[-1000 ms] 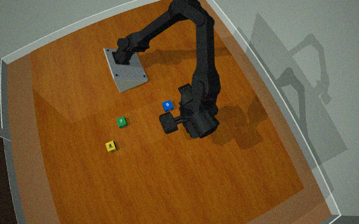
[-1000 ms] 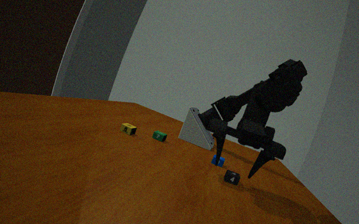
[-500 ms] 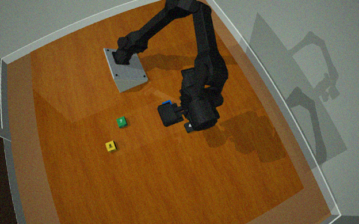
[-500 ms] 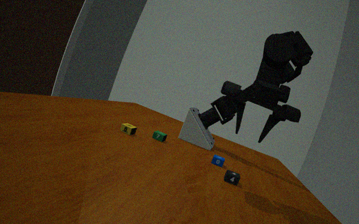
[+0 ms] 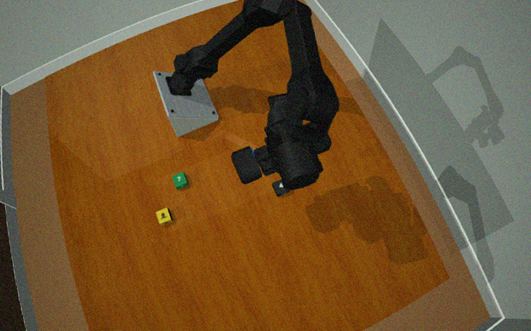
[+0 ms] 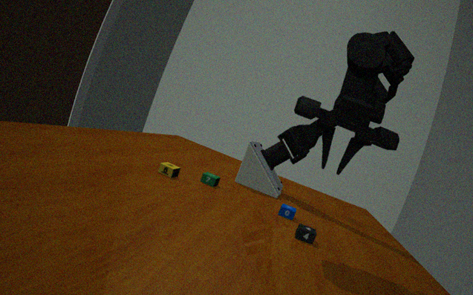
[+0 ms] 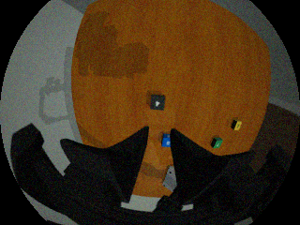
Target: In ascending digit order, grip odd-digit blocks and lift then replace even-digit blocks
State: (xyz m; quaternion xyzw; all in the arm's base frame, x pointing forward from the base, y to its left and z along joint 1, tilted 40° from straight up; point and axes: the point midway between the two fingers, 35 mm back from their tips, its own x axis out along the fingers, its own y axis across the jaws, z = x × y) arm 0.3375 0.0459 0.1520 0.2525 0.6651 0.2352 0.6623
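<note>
Now: gripper tip 29 cm to the left of the yellow block, 11 cm above it and 4 cm past it. The rest, counted from my gripper tip: blue block 11 cm below, 10 cm behind, 4 cm to the right; then black block 11 cm below, 1 cm ahead; then green block 22 cm to the right, 11 cm below, 11 cm behind.
</note>
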